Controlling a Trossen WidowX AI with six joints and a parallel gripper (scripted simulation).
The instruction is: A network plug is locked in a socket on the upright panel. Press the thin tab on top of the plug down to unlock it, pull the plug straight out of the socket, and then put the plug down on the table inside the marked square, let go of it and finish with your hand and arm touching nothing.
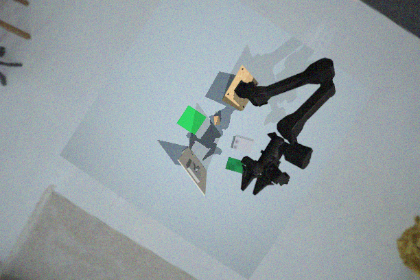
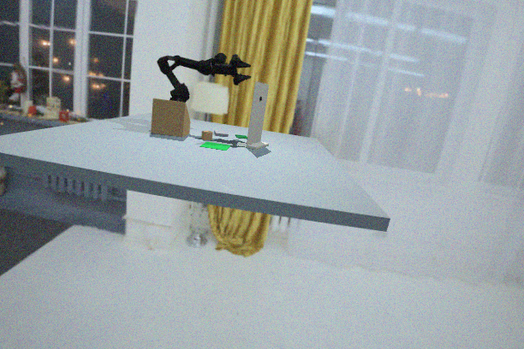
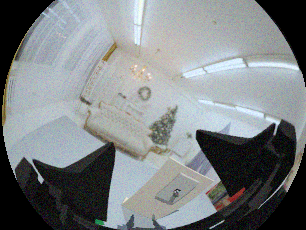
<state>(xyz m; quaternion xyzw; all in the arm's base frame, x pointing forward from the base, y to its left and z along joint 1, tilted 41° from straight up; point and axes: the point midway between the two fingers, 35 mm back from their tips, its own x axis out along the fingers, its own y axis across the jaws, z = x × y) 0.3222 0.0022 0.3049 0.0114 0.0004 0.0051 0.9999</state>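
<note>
Now: the plug 180 mm to the right of my gripper tip, 140 mm below it and 70 mm ahead of it. The rest, counted from my gripper tip: grey upright panel (230 mm below, 180 mm to the right, 90 mm ahead); green marked square (380 mm below, 330 mm to the right, 80 mm behind); tan cube (360 mm below, 210 mm to the right, 150 mm behind).
</note>
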